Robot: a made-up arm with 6 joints.
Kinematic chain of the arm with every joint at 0, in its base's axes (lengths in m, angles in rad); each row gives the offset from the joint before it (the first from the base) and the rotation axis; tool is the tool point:
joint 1: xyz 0 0 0.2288 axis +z
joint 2: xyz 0 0 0 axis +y
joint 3: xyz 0 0 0.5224 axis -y
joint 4: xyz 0 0 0 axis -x
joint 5: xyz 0.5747 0 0 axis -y
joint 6: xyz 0 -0.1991 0 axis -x
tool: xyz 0 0 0
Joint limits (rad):
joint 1: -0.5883..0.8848
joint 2: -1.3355..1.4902
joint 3: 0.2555..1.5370
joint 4: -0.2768..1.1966
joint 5: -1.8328..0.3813
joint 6: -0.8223..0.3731
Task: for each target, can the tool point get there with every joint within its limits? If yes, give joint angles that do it. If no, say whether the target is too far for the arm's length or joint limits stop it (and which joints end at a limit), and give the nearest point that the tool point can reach.
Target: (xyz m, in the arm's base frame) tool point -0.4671 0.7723 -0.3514
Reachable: no: joint limits stop it (at a limit: joint 1, joint 2, joint 3, joint 4) | nearest point -0.9649 0.5562 0.3247 | short by 0.867 m
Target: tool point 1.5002 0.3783 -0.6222
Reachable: no: too far | nearest point 0.9485 0.2392 -0.1264 | short by 0.755 m
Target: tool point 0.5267 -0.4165 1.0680
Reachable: yes | joints -0.4365 0.3513 0.7713 0.6804 -1.2701 -0.3974
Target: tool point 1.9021 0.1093 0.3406
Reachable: no: too far | nearest point 1.1243 0.0646 0.3013 | short by 0.780 m
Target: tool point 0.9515 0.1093 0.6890
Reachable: yes | joints 0.3211 0.7840 0.9963 -0.1590 -0.3119 -0.0828
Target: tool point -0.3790 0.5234 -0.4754
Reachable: no: joint limits stop it (at a limit: joint 1, joint 2, joint 3, joint 4) | nearest point 0.5656 0.3885 -0.2896 | short by 0.972 m
